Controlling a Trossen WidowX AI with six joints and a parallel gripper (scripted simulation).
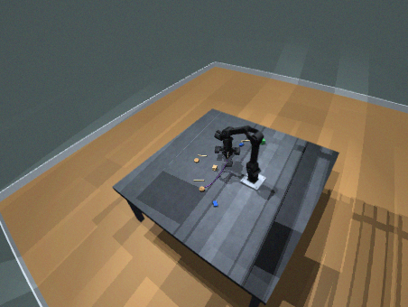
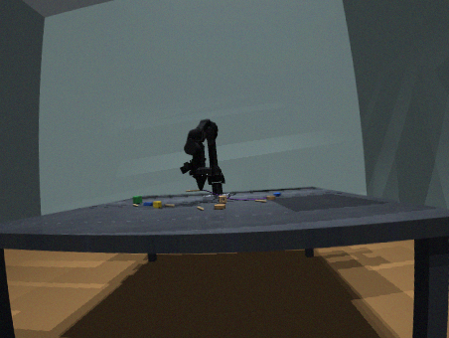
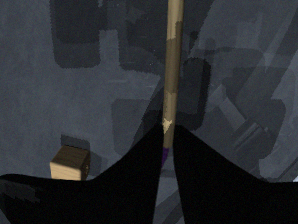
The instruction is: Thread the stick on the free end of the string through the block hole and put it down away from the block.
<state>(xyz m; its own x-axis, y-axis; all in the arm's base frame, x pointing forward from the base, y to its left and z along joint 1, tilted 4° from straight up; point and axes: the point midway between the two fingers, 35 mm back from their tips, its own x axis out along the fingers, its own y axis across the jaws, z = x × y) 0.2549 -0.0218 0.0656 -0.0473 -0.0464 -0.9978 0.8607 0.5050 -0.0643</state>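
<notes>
The wooden block lies 110 mm to the left of my gripper tip, 40 mm below it and 40 mm ahead of it. From my gripper tip the other things lie so: yellow piece 150 mm to the right, 130 mm ahead, 40 mm below; round wooden button 320 mm to the left, 50 mm below, 20 mm behind; thin wooden stick 10 mm to the right, 10 mm ahead.
</notes>
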